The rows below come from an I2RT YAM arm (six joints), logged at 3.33 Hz.
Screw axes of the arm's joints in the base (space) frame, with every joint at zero. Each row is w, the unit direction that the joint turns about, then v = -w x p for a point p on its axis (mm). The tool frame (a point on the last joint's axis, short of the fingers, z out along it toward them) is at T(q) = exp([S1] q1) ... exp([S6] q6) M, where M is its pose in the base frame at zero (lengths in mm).
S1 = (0, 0, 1, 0, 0, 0)
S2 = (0, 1, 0, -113.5, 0, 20)
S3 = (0, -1, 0, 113.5, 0, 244)
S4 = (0, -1, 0, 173.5, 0, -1)
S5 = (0, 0, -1, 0, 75, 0)
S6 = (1, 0, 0, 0, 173.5, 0)
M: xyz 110.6 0 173.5 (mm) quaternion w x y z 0.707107 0 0.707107 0
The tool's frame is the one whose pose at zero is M.
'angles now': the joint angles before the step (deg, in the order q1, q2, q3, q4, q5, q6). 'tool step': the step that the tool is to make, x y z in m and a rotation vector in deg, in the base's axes. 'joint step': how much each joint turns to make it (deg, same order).
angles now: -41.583 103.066 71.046 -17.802 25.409 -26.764
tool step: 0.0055 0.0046 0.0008 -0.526 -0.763 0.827
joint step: 1.051 -0.045 -0.101 0.864 0.066 0.264
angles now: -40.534 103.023 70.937 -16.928 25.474 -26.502
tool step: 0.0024 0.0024 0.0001 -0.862 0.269 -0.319
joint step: 0.600 0.023 -0.089 0.393 1.231 0.162
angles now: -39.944 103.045 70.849 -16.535 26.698 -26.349
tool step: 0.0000 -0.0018 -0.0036 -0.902 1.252 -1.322
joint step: -0.044 0.676 -0.011 0.316 1.967 -0.022
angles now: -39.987 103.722 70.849 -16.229 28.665 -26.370
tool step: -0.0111 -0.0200 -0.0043 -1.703 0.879 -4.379
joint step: -3.081 1.539 0.626 1.525 2.253 -0.284
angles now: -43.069 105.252 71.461 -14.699 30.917 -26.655
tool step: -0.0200 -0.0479 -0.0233 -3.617 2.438 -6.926
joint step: -6.441 6.355 1.925 6.984 3.458 -3.010
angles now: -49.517 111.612 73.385 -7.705 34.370 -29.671
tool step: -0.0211 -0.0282 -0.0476 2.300 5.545 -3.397
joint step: -4.501 7.478 -0.069 4.267 1.422 -3.408
